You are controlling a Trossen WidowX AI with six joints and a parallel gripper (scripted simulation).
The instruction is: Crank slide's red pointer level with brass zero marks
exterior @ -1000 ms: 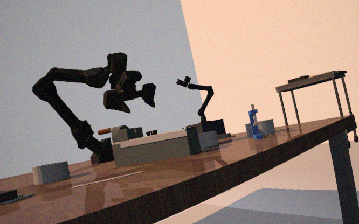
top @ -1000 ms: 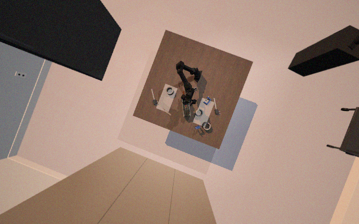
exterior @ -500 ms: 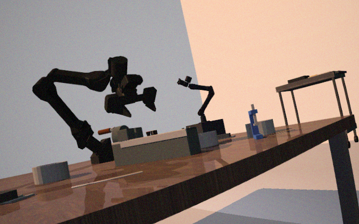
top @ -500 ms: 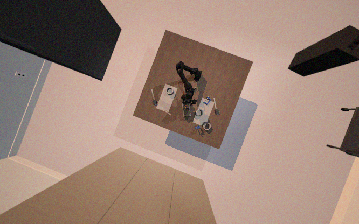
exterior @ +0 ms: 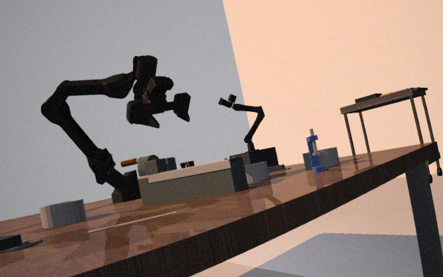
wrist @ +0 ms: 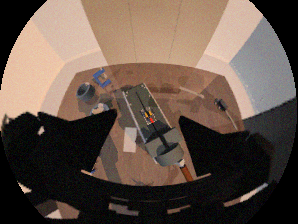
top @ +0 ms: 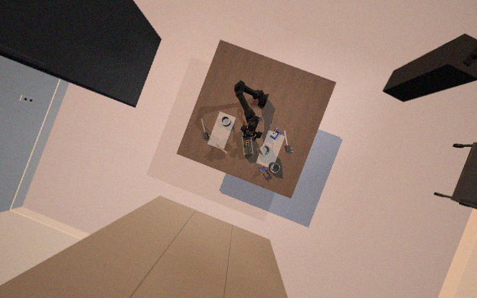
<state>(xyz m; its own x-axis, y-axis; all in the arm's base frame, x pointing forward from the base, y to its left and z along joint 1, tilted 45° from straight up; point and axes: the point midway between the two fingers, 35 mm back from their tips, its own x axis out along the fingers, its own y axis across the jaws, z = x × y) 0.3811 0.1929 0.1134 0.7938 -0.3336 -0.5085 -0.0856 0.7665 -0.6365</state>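
Right now the crank handle is 110 mm behind my gripper tip, 110 mm to the right of it and 80 mm below it. Round my gripper tip: red pointer (20 mm ahead, 10 mm to the right, 110 mm below); then thin white rod (210 mm ahead, 200 mm to the right, 190 mm below).
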